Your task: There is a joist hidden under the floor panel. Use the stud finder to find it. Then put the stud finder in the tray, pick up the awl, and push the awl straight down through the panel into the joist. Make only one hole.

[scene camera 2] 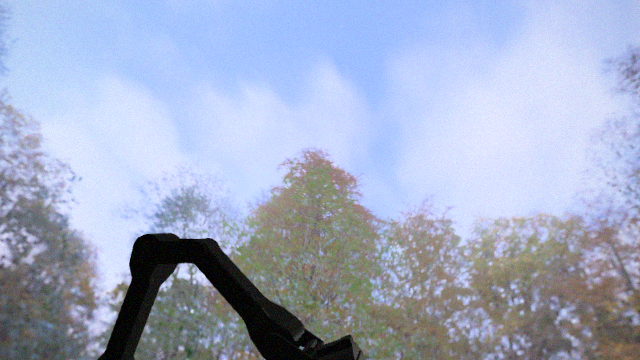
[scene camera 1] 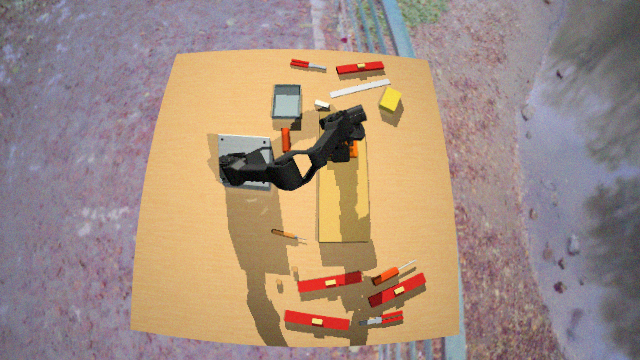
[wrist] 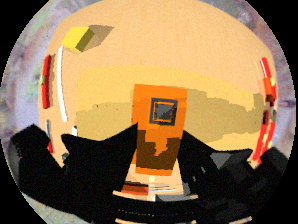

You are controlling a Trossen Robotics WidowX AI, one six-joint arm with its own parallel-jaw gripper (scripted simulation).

Labels:
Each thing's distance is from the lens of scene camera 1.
grey tray (scene camera 1: 286,97): 131 cm

